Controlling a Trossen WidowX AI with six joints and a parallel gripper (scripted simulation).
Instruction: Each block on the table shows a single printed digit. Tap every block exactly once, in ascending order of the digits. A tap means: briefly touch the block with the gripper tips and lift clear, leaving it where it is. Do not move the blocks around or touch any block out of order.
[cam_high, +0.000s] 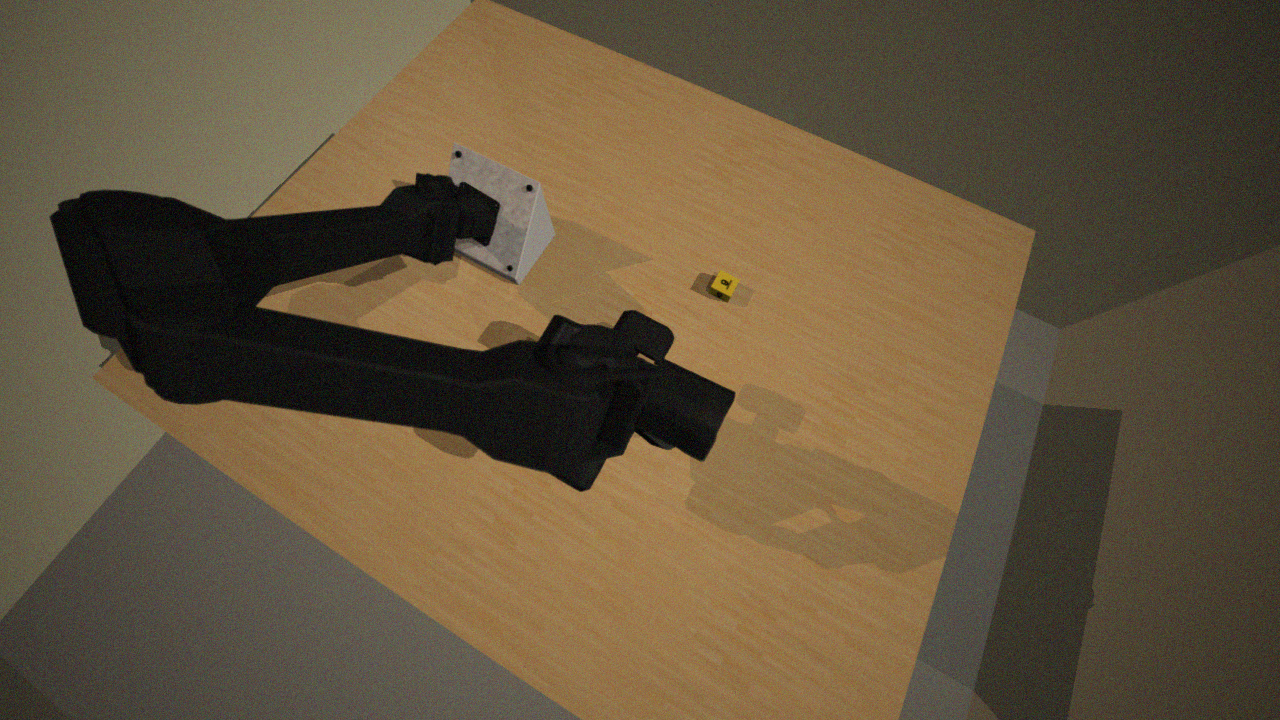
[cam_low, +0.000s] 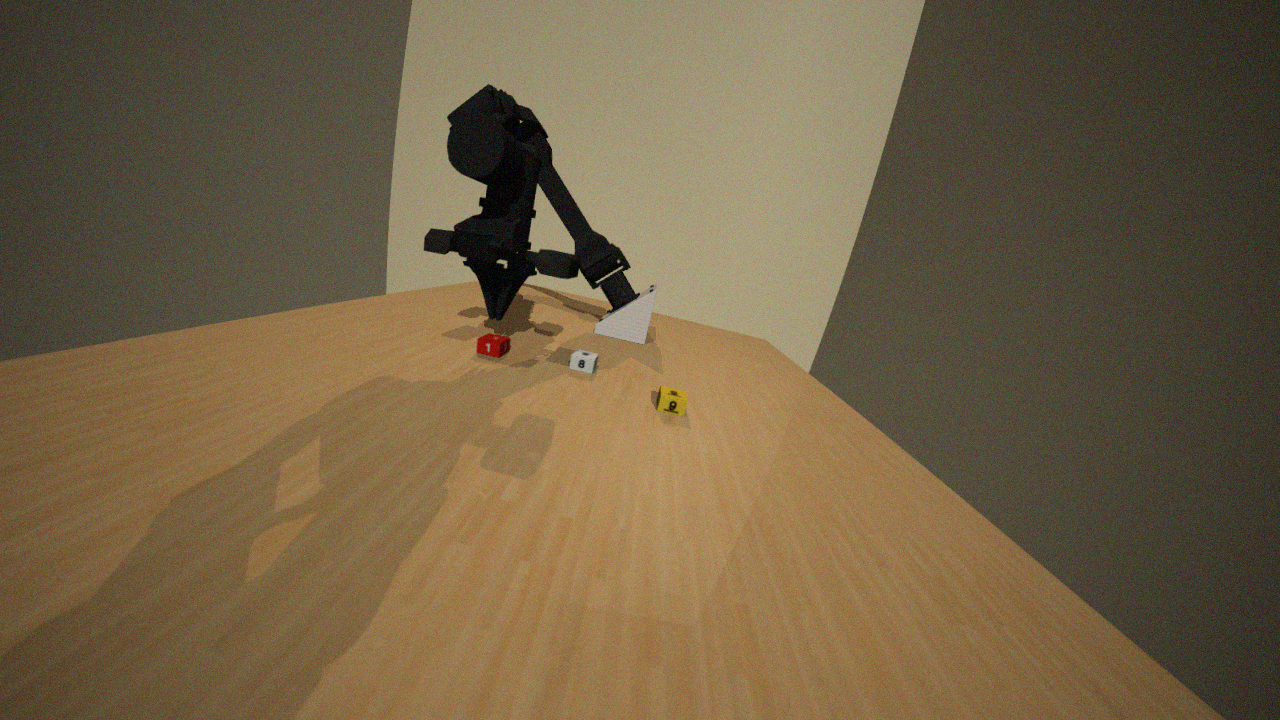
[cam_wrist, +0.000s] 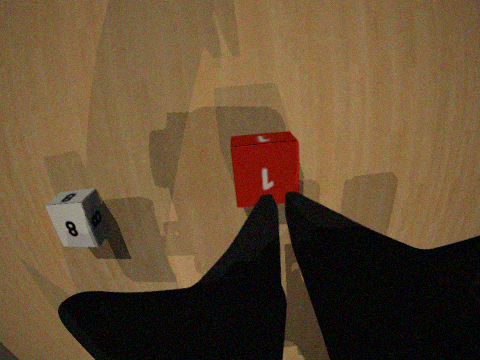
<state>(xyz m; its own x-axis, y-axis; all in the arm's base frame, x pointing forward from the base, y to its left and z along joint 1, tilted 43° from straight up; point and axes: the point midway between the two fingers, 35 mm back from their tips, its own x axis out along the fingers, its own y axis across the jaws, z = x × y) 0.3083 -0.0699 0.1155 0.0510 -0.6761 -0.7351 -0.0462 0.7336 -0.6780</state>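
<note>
My gripper tip is 30 mm above the red block marked 1. The rest, counted from my gripper tip: grey block marked 8: 120 mm to the left, 30 mm below, 30 mm behind; then yellow block marked 9: 250 mm to the left, 30 mm below, 30 mm ahead.
</note>
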